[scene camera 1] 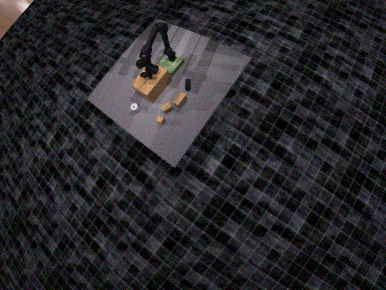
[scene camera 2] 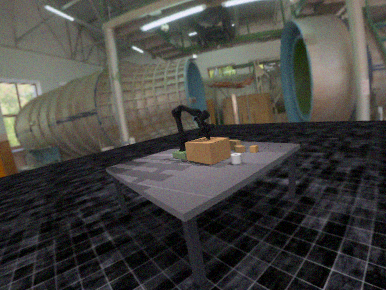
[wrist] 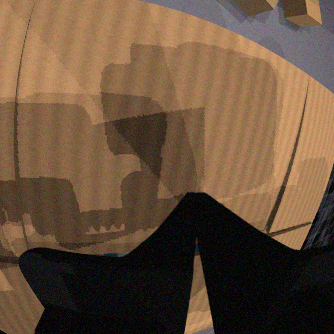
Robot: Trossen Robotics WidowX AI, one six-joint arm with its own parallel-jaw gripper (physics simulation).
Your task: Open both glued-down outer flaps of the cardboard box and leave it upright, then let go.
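Seen in the pictures: gripper, fingertip midpoint: (scene camera 1: 150,79) (scene camera 2: 209,139) (wrist: 194,200); arm's base at its link origin: (scene camera 1: 172,58) (scene camera 2: 183,150).
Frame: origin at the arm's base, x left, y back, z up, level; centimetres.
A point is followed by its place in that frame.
The cardboard box (scene camera 1: 159,90) @(x 12.5, y -35.5, z 0.1 cm) (scene camera 2: 202,151) @(x -9.5, y -39.4, z 4.2 cm) (wrist: 65,60) @(x 9.7, y -27.4, z 10.3 cm) stands upright on the table. In the wrist view its top fills most of the picture, with dark creases at left and right. A seam between the outer flaps runs across low in that view, partly hidden behind the fingers, with a small blue bit (wrist: 111,255) @(x 0.4, y -30.0, z 8.8 cm) in it. Both scene views are too small to tell how far either flap is raised. My gripper (scene camera 1: 149,76) @(x 4.5, y -33.5, z 10.1 cm) (scene camera 2: 208,138) @(x 4.5, y -33.5, z 10.1 cm) (wrist: 194,200) @(x 4.5, y -33.5, z 10.1 cm) is shut and empty, its tips low at the box top. Whether they touch the cardboard cannot be told.
A white roll (scene camera 1: 134,107) @(x 1.0, y -62.1, z -1.5 cm) (scene camera 2: 236,159) @(x -0.8, y -64.4, z -1.8 cm) stands near the box. Three small cardboard-coloured blocks (scene camera 1: 180,99) @(x 36.9, y -33.0, z 2.8 cm) (scene camera 2: 254,148) @(x 28.9, y -59.6, z -1.6 cm) (wrist: 303,12) @(x 28.5, y -55.5, z -0.8 cm) lie to one side. A green block (scene camera 1: 175,62) @(x 5.6, y -2.3, z 0.0 cm) (scene camera 2: 179,155) @(x -9.7, y -6.8, z -2.0 cm) is by the arm's base. A black item (scene camera 1: 187,84) @(x 30.5, y -15.6, z -1.9 cm) lies on the table (scene camera 1: 205,100) @(x 53.1, y -18.8, z -5.2 cm) (scene camera 2: 185,197) @(x -53.1, y -74.6, z -5.2 cm).
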